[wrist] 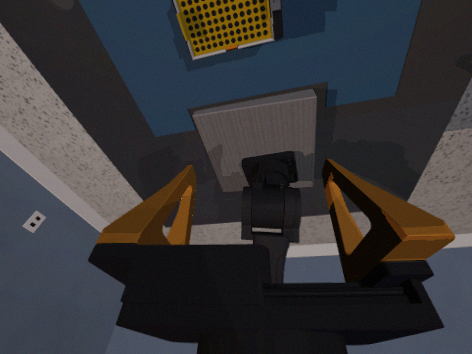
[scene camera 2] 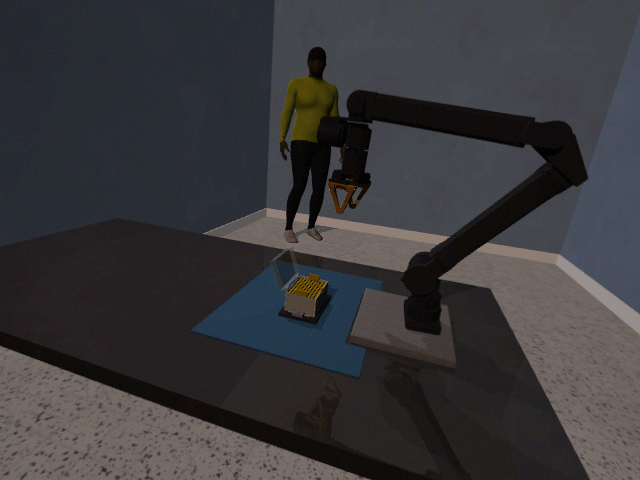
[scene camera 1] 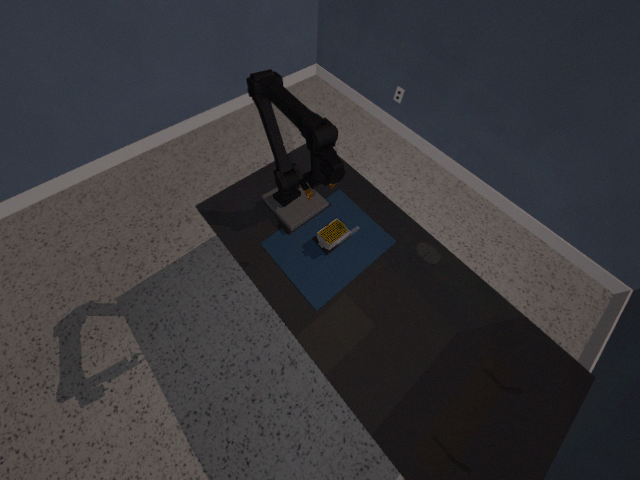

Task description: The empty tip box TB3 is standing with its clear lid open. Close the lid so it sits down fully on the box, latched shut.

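Note:
The tip box TB3 is white with a yellow, holed top and stands upright on a dark base. Its clear lid stands open, roughly upright, along the side away from the arm's base in the second scene view. The box is cut off by the top edge of the wrist view, and the lid does not show there. My gripper has orange fingers, points down, and is wide open and empty. It hangs well above the box, apart from it and the lid, nearer the arm's base.
A blue mat lies under the box on the dark table. The arm's pale base plate stands beside the mat. A person in a yellow top stands behind the table.

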